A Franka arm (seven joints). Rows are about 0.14 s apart.
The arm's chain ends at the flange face. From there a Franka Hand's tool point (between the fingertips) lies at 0.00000 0.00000 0.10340 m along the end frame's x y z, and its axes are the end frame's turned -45 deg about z.
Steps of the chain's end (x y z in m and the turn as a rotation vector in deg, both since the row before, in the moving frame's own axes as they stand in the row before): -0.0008 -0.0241 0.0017 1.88 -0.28 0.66; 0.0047 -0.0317 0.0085 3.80 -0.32 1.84; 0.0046 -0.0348 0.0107 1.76 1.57 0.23; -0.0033 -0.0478 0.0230 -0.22 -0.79 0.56; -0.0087 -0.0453 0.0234 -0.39 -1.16 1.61; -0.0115 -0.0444 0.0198 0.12 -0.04 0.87
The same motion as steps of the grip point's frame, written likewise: 0.0185 -0.0204 0.0016 1.53 1.13 0.66; 0.0303 -0.0243 0.0083 2.91 2.46 1.84; 0.0321 -0.0216 0.0106 0.13 2.35 0.23; 0.0302 -0.0369 0.0230 0.40 -0.71 0.56; 0.0239 -0.0392 0.0234 0.54 -1.10 1.61; 0.0234 -0.0397 0.0198 0.11 0.06 0.87
